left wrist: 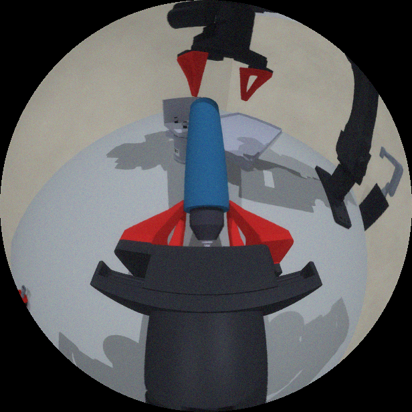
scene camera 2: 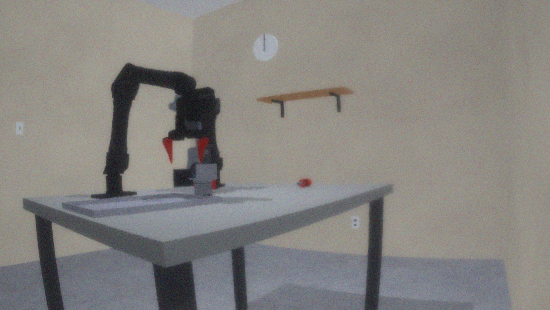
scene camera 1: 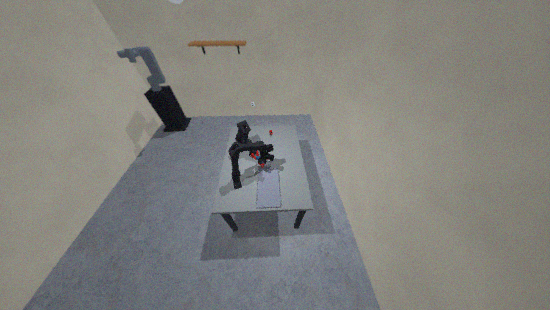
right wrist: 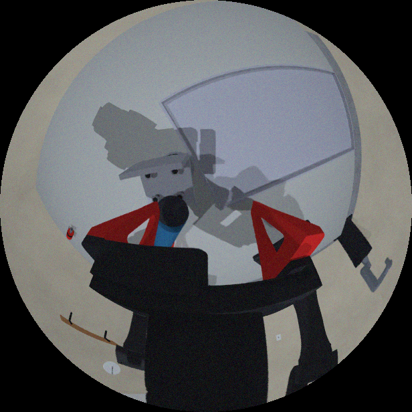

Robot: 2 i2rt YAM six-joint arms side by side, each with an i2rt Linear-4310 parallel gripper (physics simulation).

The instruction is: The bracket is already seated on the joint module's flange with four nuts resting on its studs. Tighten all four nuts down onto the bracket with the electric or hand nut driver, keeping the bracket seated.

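Observation:
The grey bracket is on the upright joint module. Dark spots at its stud positions show in the right wrist view, some beside the driver's end; how far down the nuts sit cannot be told. My left gripper is shut on the blue hand nut driver, whose black end cap overlaps the bracket in the right wrist view. The driver's working end is hidden behind my left gripper. My right gripper is open and empty, above the bracket and close to the driver's handle end.
A pale tray lies beside the module. A small red and black object lies farther off on the table. A grey arm stands on a black pedestal.

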